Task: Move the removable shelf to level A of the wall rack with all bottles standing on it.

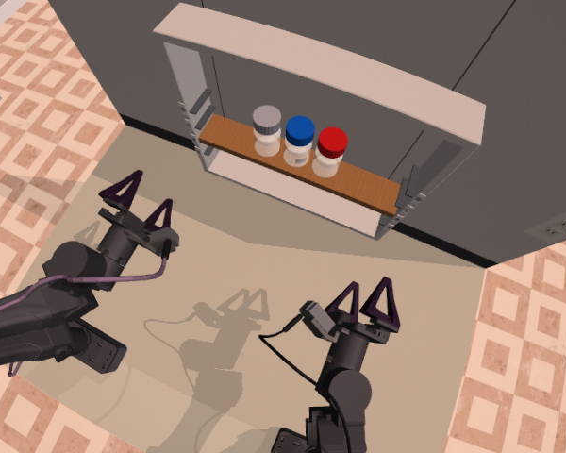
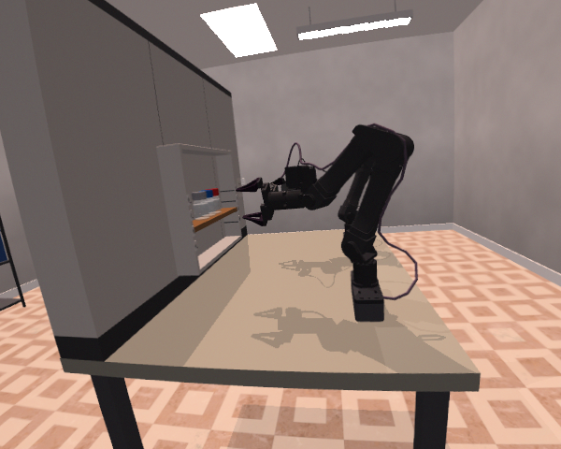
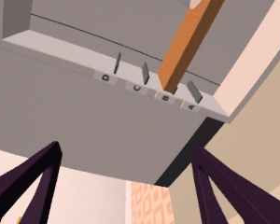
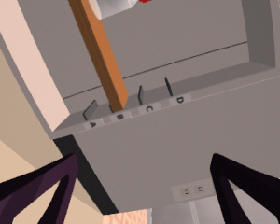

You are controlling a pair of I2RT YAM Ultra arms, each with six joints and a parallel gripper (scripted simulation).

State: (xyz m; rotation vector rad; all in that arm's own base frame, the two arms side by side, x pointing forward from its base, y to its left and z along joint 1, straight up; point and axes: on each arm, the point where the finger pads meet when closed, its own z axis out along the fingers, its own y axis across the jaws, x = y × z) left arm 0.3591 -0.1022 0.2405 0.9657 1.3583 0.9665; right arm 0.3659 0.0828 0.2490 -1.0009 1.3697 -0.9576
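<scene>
Right now the grey-capped bottle is 210 mm ahead of my left hand, 130 mm to the right of it and 20 mm below it. Also, from my left hand: blue-capped bottle 210 mm ahead, 200 mm to the right, 20 mm below; then shelf 210 mm ahead, 210 mm to the right, 70 mm below; then white wall rack 210 mm ahead, 210 mm to the right, 10 mm below.
</scene>
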